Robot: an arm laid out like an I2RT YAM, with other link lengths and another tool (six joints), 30 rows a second.
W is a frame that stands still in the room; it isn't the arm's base.
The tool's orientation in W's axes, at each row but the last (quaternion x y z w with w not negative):
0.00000, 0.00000, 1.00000, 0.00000
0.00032, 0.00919, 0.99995, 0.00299
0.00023, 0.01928, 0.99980, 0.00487
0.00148, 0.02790, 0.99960, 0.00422
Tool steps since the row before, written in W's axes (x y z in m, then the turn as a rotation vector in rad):
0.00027, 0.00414, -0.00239, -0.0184, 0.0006, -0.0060
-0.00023, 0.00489, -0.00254, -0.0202, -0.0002, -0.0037
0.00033, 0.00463, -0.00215, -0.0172, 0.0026, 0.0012
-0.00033, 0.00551, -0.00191, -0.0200, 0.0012, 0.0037
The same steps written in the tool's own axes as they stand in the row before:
-0.00027, -0.00414, -0.00239, 0.0184, -0.0006, -0.0060
0.00026, -0.00493, -0.00245, 0.0202, 0.0003, -0.0037
-0.00029, -0.00471, -0.00197, 0.0172, -0.0024, 0.0013
0.00037, -0.00561, -0.00160, 0.0200, -0.0008, 0.0037

